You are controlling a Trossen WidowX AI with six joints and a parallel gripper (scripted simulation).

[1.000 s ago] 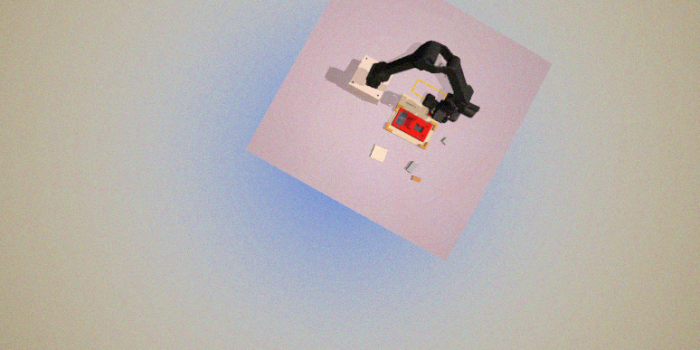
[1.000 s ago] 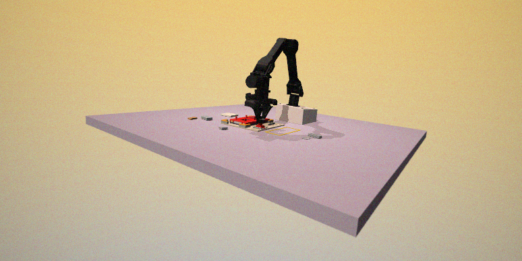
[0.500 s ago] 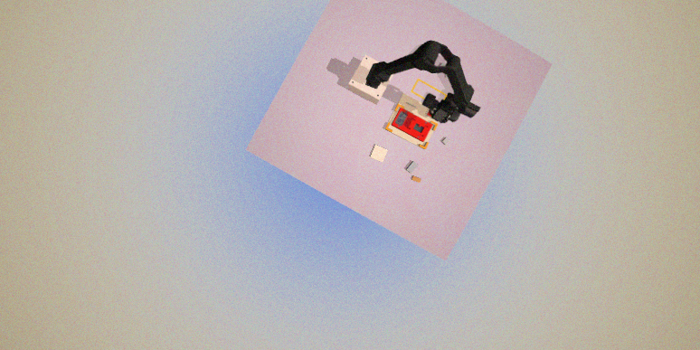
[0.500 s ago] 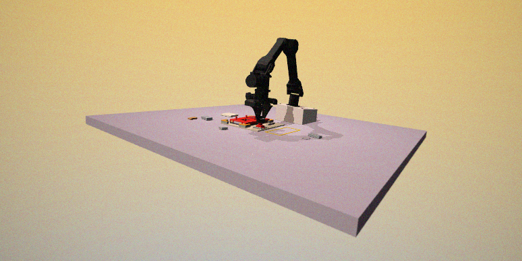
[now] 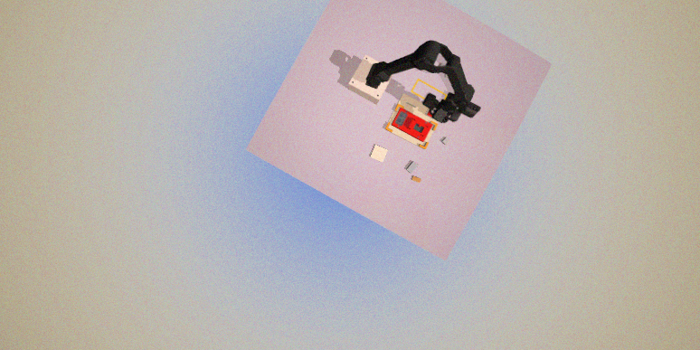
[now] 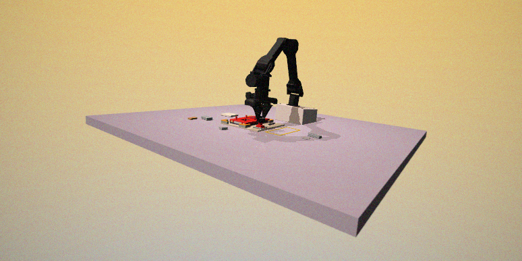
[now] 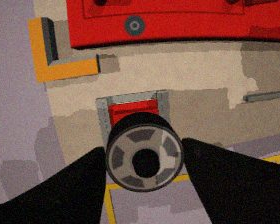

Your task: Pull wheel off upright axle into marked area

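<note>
My gripper tip is now 10 mm above the black axle. The rest, counted from my gripper tip: beige square tile: 320 mm to the right, 190 mm behind, 40 mm below; wheel: right at my gripper tip.
</note>
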